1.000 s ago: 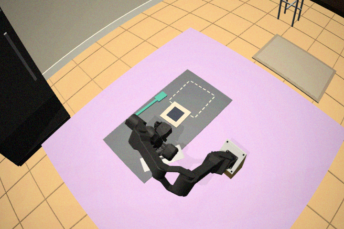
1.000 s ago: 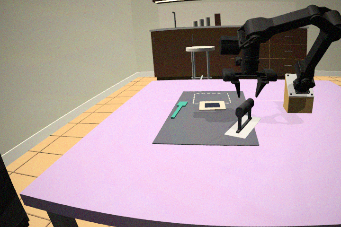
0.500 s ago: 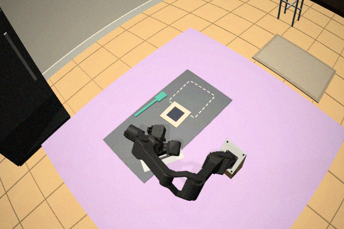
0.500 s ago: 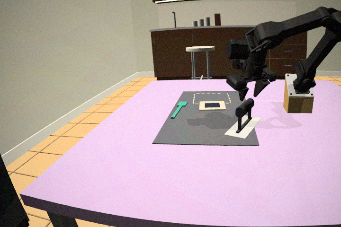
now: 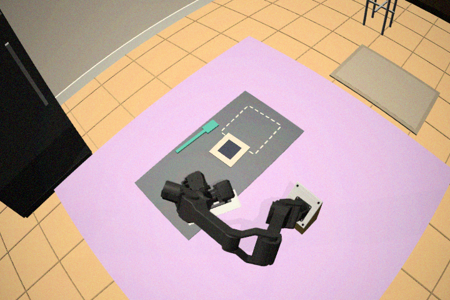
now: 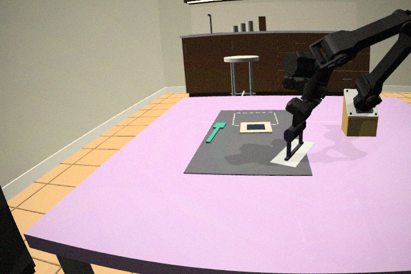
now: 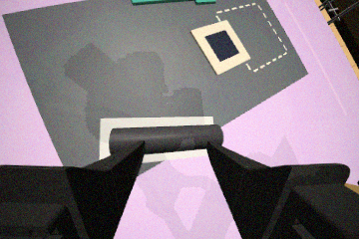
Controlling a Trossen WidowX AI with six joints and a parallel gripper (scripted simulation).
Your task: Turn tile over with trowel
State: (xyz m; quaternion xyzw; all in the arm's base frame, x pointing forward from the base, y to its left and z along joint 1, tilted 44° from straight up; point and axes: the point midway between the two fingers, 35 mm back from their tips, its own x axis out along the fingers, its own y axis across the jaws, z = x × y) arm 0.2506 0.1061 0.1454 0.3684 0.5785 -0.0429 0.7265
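Now: gripper tip 14 cm short of the grey mat, 17 cm to the left of it and 12 cm above it. Round my gripper tip: teal trowel 28 cm ahead, 20 cm to the right, 9 cm below; tile 13 cm ahead, 22 cm to the right, 9 cm below.
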